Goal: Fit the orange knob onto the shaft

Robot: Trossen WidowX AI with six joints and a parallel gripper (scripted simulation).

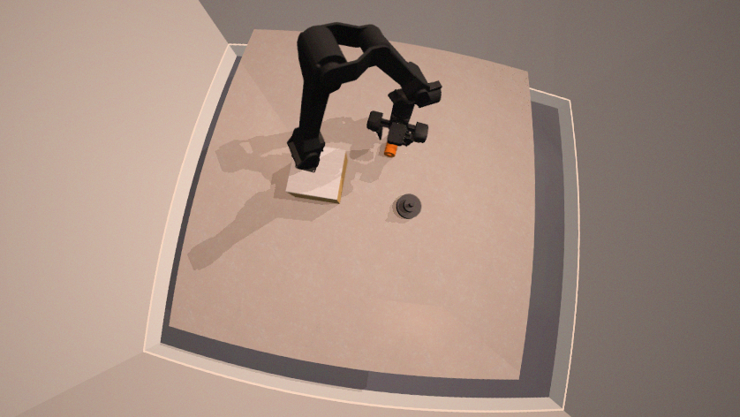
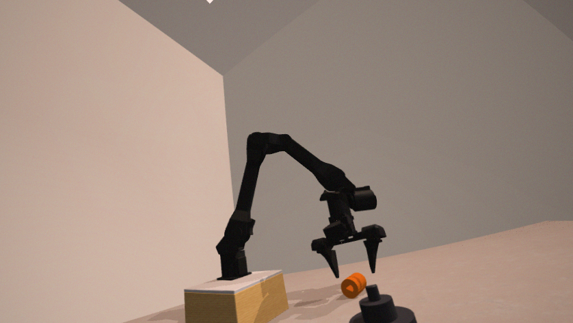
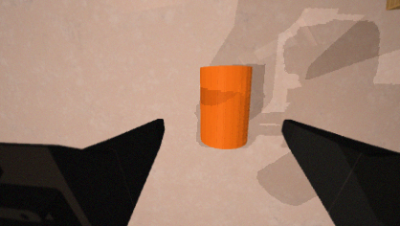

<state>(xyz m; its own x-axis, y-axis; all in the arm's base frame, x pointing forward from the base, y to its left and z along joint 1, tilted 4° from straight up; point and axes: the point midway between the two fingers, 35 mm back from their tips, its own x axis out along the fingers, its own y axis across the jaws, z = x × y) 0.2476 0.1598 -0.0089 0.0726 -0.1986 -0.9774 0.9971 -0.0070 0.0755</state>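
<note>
Now: gripper tip 10 mm to the left of the orange knob and 20 mm above it. From my gripper tip the other things lie so: round dark pedestal (100 mm ahead, 200 mm to the right, 10 mm below).
</note>
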